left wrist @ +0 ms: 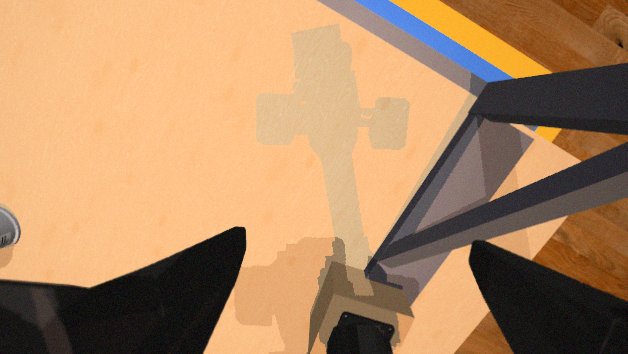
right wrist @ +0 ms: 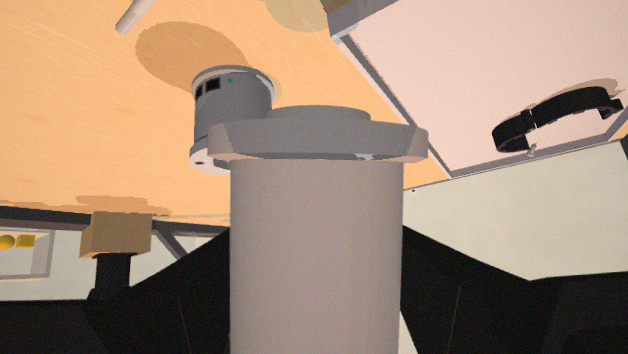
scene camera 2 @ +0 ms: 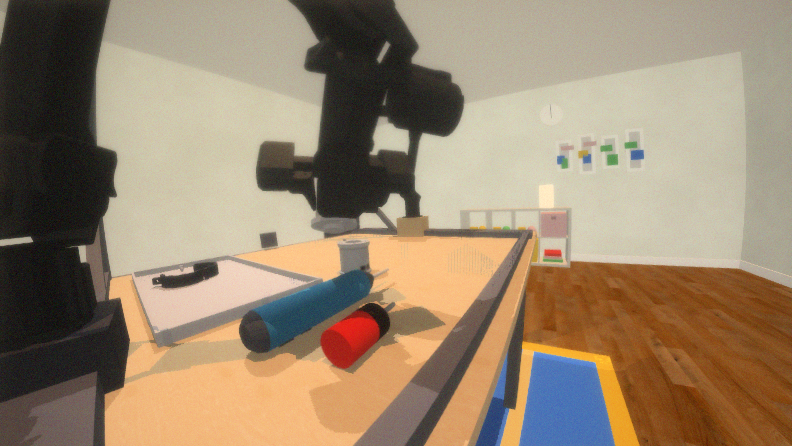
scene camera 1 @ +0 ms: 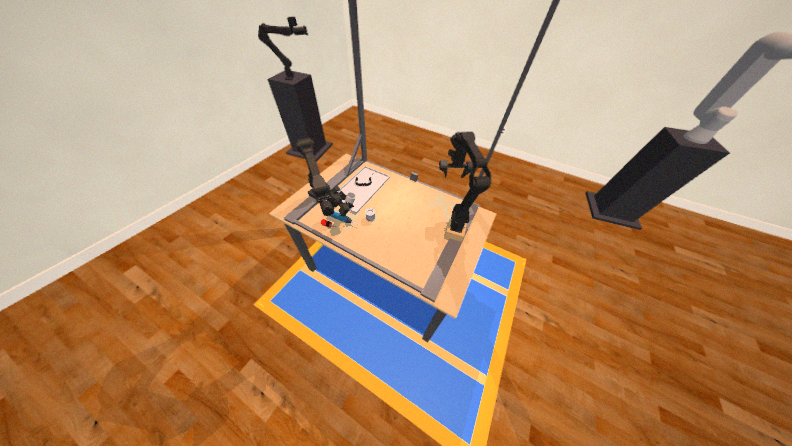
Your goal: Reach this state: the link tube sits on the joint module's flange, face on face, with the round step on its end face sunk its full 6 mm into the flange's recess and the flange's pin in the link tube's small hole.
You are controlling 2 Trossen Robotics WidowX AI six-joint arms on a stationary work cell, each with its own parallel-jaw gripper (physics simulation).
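Places are measured from the left arm's base along level axes (x ahead, y left, z up), in metres.
Pixels of known places: left gripper, fingertip midpoint: (left wrist: 356, 244) (scene camera 1: 453, 177); right gripper, fingertip midpoint: (right wrist: 313, 232) (scene camera 1: 352, 203); left arm's base at its link origin: (left wrist: 359, 339) (right wrist: 114, 254) (scene camera 2: 412, 217) (scene camera 1: 456, 227); right arm's base at its link origin: (scene camera 2: 36, 328).
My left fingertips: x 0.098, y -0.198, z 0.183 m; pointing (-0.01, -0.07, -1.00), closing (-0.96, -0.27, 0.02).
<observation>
Ahead of a thing's pixels: the offset from my left fingertips to its middle. "pt": to the spot under its first point.
The grey joint module {dx +0.416, dy +0.254, dz -0.224 m} (scene camera 1: 370, 214) (scene camera 2: 353, 255) (left wrist: 7, 229) (right wrist: 233, 100) stands upright on the table, flange up. In the right wrist view the link tube's end covers part of its flange; its pin is hidden. My right gripper (scene camera 1: 342, 203) (scene camera 2: 344, 193) (right wrist: 313, 232) is shut on the link tube {dx +0.523, dy +0.297, dz -0.110 m} (scene camera 1: 350, 197) (scene camera 2: 334, 223) (right wrist: 316, 270). The tube hangs upright, apart from the module; in scene camera 2 its lower end is above the module's top and a little to the left. The round step shows on its end face. My left gripper (scene camera 1: 455, 167) (left wrist: 356, 244) is open and empty, high above the table.
A blue-handled tool {dx +0.572, dy +0.329, dz -0.236 m} (scene camera 1: 340, 217) (scene camera 2: 310, 310) and a red-handled tool {dx +0.619, dy +0.400, dz -0.239 m} (scene camera 1: 326, 223) (scene camera 2: 349, 340) lie near the module. A shallow tray {dx +0.583, dy +0.027, dz -0.248 m} (scene camera 1: 377, 179) (scene camera 2: 221, 304) (right wrist: 450, 50) holds a black curved part {pt dx +0.576, dy +0.000, dz -0.230 m} (scene camera 1: 363, 183) (scene camera 2: 185, 278) (right wrist: 555, 115). A small dark box {dx +0.266, dy -0.199, dz -0.224 m} (scene camera 1: 414, 176) (scene camera 2: 268, 239) stands at the far edge.
</observation>
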